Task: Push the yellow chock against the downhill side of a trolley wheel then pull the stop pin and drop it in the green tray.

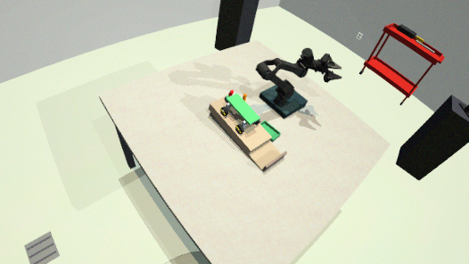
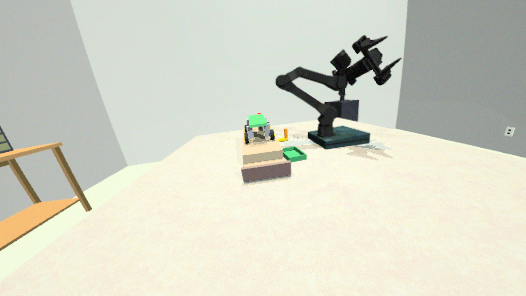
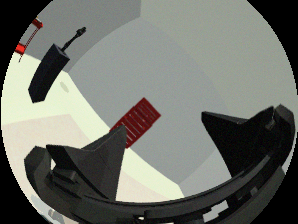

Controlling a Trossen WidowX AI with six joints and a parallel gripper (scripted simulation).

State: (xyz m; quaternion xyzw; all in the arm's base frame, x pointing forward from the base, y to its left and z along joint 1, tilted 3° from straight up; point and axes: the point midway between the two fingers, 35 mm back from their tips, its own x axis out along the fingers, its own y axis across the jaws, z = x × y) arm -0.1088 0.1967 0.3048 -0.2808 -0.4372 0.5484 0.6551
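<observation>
Now: gripper tip 410 mm to the left of the red-headed stop pin, 370 mm short of it and 230 mm above it. Round my gripper tip: yellow chock (390 mm to the right, 340 mm below, 260 mm ahead); then green tray (370 mm below, 310 mm ahead, 160 mm to the right); then green-topped trolley (410 mm ahead, 300 mm to the right, 250 mm below).
</observation>
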